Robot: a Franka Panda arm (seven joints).
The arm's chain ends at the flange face. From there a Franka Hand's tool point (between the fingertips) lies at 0.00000 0.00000 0.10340 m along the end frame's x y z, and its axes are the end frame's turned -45 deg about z.
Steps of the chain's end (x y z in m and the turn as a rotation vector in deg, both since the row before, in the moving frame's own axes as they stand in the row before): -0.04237, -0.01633, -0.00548, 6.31, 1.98, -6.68; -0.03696, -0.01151, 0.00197, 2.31, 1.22, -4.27; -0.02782, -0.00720, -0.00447, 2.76, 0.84, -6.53; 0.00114, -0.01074, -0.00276, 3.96, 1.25, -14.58; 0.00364, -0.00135, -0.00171, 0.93, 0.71, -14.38
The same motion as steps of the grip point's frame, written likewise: -0.00820, -0.04762, -0.00617, 3.06, 5.86, -6.68; -0.01355, -0.03583, 0.00186, 0.77, 2.50, -4.27; -0.01014, -0.02747, -0.00460, 1.36, 2.55, -6.53; 0.01453, -0.01105, -0.00303, 1.92, 3.68, -14.58; 0.00556, 0.00108, -0.00173, 0.16, 1.16, -14.38
